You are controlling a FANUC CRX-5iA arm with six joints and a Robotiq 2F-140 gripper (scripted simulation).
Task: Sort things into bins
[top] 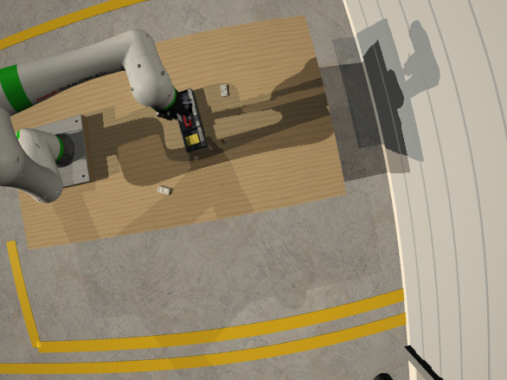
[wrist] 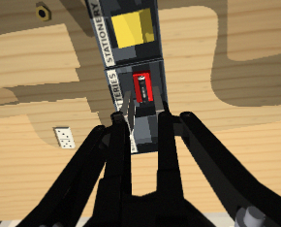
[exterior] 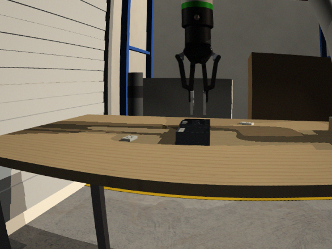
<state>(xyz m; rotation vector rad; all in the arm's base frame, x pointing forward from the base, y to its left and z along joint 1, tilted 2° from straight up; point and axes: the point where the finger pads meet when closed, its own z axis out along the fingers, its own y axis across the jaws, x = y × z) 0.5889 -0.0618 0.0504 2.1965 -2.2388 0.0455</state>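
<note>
Now: hand 12 cm to the left of the nut, 11 cm short of it and 9 cm above it. From my hand the other things lie so: black piece (6 cm below); red battery (8 cm below, 1 cm to the left); black three-part bin (7 cm below, 1 cm ahead).
</note>
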